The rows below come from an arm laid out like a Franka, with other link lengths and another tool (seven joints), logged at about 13 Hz.
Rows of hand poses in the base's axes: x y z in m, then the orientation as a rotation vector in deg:
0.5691 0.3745 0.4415 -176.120 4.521 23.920
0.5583 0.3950 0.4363 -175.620 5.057 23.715
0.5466 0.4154 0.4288 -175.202 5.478 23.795
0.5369 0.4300 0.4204 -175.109 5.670 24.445
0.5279 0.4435 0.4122 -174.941 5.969 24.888
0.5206 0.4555 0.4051 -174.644 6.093 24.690
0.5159 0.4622 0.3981 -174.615 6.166 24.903
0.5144 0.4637 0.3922 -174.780 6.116 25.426
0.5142 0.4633 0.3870 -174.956 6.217 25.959
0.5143 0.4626 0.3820 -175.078 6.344 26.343
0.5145 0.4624 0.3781 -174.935 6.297 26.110
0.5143 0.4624 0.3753 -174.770 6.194 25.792
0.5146 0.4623 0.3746 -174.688 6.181 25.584
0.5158 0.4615 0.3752 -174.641 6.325 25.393
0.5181 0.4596 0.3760 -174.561 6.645 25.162
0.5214 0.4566 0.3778 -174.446 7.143 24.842
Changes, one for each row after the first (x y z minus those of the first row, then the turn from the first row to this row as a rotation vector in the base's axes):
-0.0108 0.0205 -0.0052 0.454 -0.094 -0.421
-0.0225 0.0409 -0.0127 0.806 -0.011 -0.750
-0.0322 0.0555 -0.0211 0.798 0.417 -0.866
-0.0412 0.0690 -0.0293 0.874 0.717 -1.068
-0.0485 0.0810 -0.0364 1.174 0.611 -1.199
-0.0532 0.0877 -0.0434 1.168 0.751 -1.243
-0.0547 0.0892 -0.0493 0.948 1.077 -1.169
-0.0549 0.0888 -0.0545 0.697 1.409 -1.189
-0.0548 0.0881 -0.0595 0.513 1.649 -1.238
-0.0546 0.0879 -0.0634 0.688 1.509 -1.238
-0.0548 0.0879 -0.0662 0.903 1.314 -1.209
-0.0545 0.0878 -0.0669 1.011 1.186 -1.220
-0.0533 0.0870 -0.0663 1.063 1.068 -1.325
-0.0510 0.0851 -0.0655 1.130 0.928 -1.549
-0.0477 0.0821 -0.0637 1.219 0.736 -1.895

